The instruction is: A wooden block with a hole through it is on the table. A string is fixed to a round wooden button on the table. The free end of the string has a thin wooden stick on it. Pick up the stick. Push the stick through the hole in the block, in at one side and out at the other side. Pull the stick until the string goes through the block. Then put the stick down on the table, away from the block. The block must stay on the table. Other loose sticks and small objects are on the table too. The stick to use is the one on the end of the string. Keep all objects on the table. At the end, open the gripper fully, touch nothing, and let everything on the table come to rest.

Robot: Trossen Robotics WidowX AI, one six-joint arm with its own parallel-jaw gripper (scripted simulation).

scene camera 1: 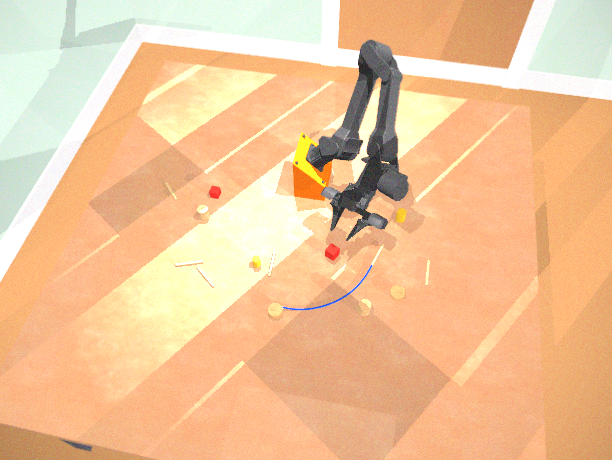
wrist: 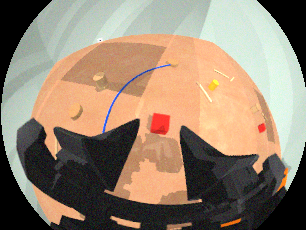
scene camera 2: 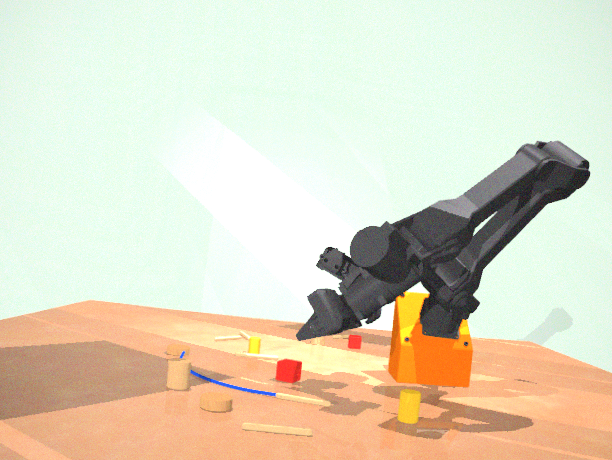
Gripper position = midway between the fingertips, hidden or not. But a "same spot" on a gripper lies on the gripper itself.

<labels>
gripper: scene camera 1; wrist; scene camera 2 304, 336
same spot on gripper: (scene camera 1: 337, 210) = (wrist: 220, 156)
</labels>
